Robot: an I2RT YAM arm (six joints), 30 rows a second.
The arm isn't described. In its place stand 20 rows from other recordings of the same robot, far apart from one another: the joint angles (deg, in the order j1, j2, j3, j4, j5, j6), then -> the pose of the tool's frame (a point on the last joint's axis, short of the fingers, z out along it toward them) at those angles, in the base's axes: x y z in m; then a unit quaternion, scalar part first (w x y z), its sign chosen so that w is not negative.
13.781, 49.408, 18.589, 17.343, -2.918, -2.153 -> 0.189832 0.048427 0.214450 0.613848 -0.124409 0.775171 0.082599
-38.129, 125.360, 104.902, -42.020, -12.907, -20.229 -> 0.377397 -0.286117 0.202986 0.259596 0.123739 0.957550 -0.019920
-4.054, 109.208, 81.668, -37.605, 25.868, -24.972 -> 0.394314 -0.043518 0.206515 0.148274 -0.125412 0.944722 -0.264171
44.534, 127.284, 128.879, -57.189, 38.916, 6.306 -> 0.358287 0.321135 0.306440 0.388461 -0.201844 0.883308 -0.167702
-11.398, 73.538, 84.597, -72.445, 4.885, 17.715 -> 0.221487 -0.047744 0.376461 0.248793 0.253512 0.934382 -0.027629
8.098, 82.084, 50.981, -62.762, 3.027, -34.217 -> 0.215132 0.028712 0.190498 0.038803 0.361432 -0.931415 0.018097
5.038, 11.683, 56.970, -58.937, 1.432, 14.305 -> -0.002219 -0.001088 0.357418 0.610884 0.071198 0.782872 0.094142
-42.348, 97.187, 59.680, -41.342, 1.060, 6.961 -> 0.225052 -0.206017 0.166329 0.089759 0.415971 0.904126 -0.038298
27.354, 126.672, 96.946, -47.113, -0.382, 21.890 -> 0.395252 0.204745 0.149148 0.102799 -0.047732 0.992259 0.050756
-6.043, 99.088, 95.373, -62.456, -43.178, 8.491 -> 0.351073 -0.012669 0.326747 0.184234 0.039733 0.912116 0.364038
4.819, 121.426, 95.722, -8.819, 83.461, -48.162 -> 0.470050 0.004135 0.242342 0.105238 -0.017345 0.729362 -0.675763
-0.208, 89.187, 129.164, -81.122, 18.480, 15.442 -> 0.246557 -0.012179 0.509955 0.423952 0.188136 0.881263 -0.090803
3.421, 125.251, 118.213, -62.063, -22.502, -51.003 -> 0.459370 0.041110 0.258763 0.240169 -0.472528 0.841582 0.103809
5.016, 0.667, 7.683, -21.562, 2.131, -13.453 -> 0.097656 0.007243 0.178531 0.609055 -0.115673 0.782376 -0.059672
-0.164, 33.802, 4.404, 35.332, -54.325, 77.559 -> 0.137863 0.028525 0.202178 0.324657 0.109746 0.676617 0.651723
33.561, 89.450, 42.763, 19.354, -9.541, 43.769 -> 0.268488 0.185201 0.190285 0.360250 0.032650 0.851668 0.379230
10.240, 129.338, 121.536, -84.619, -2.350, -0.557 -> 0.426431 0.078518 0.234398 0.022776 0.093610 -0.995174 -0.018646
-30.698, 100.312, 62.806, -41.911, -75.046, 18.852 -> 0.287062 -0.130431 0.189897 0.135337 0.279940 0.740581 0.595699
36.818, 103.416, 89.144, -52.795, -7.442, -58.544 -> 0.298298 0.229062 0.267386 0.206808 -0.731808 0.648890 0.025077
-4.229, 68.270, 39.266, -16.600, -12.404, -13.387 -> 0.241625 -0.010199 0.214706 0.386484 -0.114170 0.914268 0.041334
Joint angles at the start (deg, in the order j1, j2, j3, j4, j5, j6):
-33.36 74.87 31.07 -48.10 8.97 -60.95
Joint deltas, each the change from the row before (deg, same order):
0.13 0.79 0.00 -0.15 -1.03 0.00
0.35 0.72 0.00 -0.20 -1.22 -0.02
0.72 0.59 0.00 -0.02 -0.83 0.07
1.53 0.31 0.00 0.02 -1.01 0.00
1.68 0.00 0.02 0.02 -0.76 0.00
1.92 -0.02 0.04 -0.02 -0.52 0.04
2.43 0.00 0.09 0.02 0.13 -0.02
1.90 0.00 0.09 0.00 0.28 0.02
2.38 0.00 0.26 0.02 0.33 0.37
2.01 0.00 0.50 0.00 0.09 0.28
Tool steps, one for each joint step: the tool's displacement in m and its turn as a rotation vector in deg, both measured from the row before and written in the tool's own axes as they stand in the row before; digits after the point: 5 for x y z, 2 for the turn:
-0.00118 0.00060 0.00191 -1.29 -0.45 -0.27
-0.00173 0.00103 0.00165 -1.34 -0.63 -0.48
-0.00253 0.00113 0.00123 -0.84 -0.42 -0.71
-0.00456 0.00232 0.00032 -0.56 -0.71 -1.55
-0.00470 0.00248 -0.00050 -0.15 -0.63 -1.67
-0.00517 0.00277 -0.00061 -0.03 -0.40 -1.87
-0.00623 0.00308 -0.00079 0.39 0.15 -2.43
-0.00482 0.00229 -0.00071 0.40 0.27 -1.86
-0.00634 0.00235 -0.00150 0.64 0.22 -1.98
-0.00597 0.00112 -0.00240 0.68 -0.13 -1.68

